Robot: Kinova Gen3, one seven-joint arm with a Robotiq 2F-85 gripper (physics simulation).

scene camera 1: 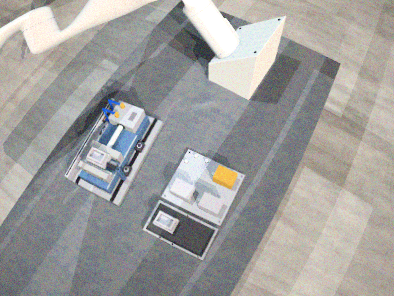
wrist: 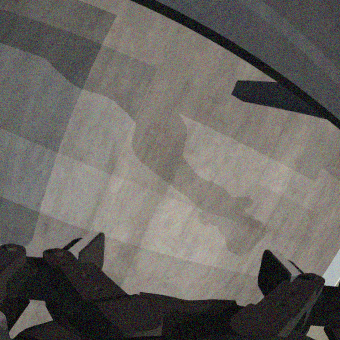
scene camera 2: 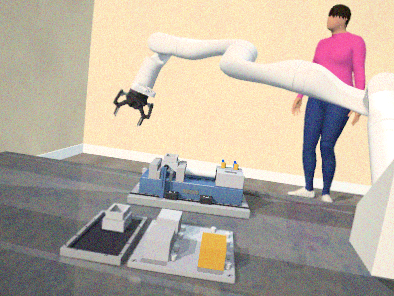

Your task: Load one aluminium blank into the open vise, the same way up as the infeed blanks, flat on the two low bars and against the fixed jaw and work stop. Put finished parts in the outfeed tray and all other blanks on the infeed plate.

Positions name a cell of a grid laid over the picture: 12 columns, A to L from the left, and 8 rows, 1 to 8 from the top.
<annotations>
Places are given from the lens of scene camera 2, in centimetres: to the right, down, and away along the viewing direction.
brass blank (scene camera 2: G7): 2, 17, 54
</annotations>
